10 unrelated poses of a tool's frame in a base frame.
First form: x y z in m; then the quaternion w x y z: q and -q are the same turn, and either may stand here.
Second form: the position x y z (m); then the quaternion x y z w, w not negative. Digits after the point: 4 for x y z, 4 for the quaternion.
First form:
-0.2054 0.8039 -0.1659 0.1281 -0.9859 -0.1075 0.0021
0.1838 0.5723 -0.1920 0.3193 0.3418 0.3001 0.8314
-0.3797 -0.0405 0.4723 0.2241 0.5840 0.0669 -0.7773
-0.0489 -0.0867 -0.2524 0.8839 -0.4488 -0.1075 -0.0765
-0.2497 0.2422 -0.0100 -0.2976 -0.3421 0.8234 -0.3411
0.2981 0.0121 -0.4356 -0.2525 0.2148 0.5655 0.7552
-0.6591 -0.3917 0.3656 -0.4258 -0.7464 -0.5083 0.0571
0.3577 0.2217 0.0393 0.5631 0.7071 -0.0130 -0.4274
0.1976 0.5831 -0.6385 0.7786 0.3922 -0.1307 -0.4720
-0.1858 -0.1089 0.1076 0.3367 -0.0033 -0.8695 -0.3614
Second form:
-0.2054 0.8039 -0.1659 -0.9859 -0.1075 0.0021 0.1281
0.1838 0.5723 -0.1920 0.3418 0.3001 0.8314 0.3193
-0.3797 -0.0405 0.4723 0.5840 0.0669 -0.7773 0.2241
-0.0489 -0.0867 -0.2524 -0.4488 -0.1075 -0.0765 0.8839
-0.2497 0.2422 -0.0100 0.3421 -0.8234 0.3411 0.2976
0.2981 0.0121 -0.4356 -0.2148 -0.5655 -0.7552 0.2525
-0.6591 -0.3917 0.3656 0.7464 0.5083 -0.0571 0.4258
0.3577 0.2217 0.0393 0.7071 -0.0130 -0.4274 0.5631
0.1976 0.5831 -0.6385 0.3922 -0.1307 -0.4720 0.7786
-0.1858 -0.1089 0.1076 -0.0033 -0.8695 -0.3614 0.3367

